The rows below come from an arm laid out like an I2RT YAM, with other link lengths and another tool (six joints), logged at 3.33 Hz.
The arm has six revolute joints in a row. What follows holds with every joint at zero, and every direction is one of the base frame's. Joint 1 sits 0.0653 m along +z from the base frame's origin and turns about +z. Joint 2 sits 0.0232 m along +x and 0.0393 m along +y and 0.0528 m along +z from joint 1 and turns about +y. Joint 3 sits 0.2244 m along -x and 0.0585 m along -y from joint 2 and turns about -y. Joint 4 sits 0.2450 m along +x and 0.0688 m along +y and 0.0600 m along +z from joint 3 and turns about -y. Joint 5 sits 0.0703 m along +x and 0.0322 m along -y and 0.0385 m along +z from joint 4 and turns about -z. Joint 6 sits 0.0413 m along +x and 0.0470 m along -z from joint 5 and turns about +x. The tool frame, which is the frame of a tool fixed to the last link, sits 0.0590 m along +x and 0.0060 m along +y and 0.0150 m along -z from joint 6; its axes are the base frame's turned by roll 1.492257, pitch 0.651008 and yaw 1.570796 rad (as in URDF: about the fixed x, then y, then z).
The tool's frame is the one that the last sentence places.
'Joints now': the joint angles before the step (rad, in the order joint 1, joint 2, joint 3, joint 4, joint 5, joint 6). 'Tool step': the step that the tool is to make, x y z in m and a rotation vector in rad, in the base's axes. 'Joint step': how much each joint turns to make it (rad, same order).
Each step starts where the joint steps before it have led.
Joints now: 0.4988 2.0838 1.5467 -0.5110 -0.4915 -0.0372
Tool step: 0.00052 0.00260 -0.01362 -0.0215 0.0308 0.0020
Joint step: 0.0057 0.0481 0.0237 -0.0123 0.0053 0.0015
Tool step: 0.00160 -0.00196 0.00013 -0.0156 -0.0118 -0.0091
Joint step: -0.0015 -0.0031 -0.0004 -0.0011 0.0207 -0.0027
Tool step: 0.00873 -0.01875 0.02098 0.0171 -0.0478 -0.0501
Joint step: -0.0462 -0.0759 -0.0343 0.0088 0.0079 0.0000
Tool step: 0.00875 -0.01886 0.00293 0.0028 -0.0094 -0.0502
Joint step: -0.0481 -0.0236 -0.0237 0.0103 0.0023 0.0012
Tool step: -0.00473 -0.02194 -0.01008 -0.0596 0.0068 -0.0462
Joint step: -0.0324 -0.0386 -0.0775 0.0031 0.0523 -0.0161
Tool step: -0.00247 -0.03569 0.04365 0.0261 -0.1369 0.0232
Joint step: -0.0870 -0.1816 -0.0832 -0.0072 -0.0412 -0.1139
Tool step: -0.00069 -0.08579 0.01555 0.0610 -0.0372 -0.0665
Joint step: -0.2536 -0.1189 -0.0899 -0.0539 -0.1496 -0.1439
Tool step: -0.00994 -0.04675 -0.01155 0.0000 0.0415 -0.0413
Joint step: -0.1416 -0.0073 -0.0381 -0.0729 -0.0492 -0.1072
